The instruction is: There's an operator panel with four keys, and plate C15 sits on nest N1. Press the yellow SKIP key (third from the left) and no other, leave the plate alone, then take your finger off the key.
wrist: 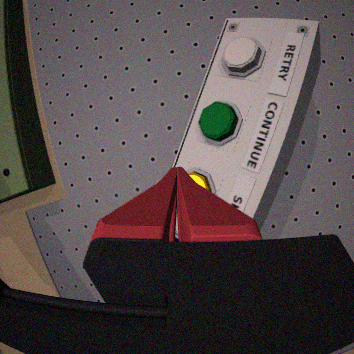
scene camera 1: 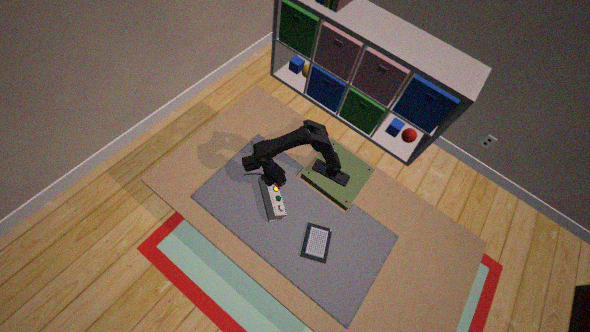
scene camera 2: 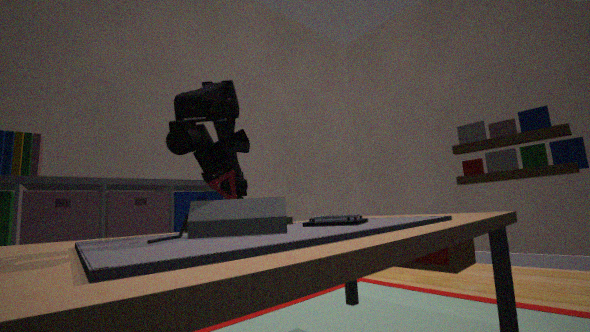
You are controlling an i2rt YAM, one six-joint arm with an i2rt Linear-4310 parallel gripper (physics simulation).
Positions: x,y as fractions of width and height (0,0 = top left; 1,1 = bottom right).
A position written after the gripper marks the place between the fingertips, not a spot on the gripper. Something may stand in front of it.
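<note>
The gripper (scene camera 2: 0.40,0.61) (wrist: 0.50,0.50): shut, holding nothing. Green CONTINUE button (wrist: 0.61,0.34): visible.
</note>
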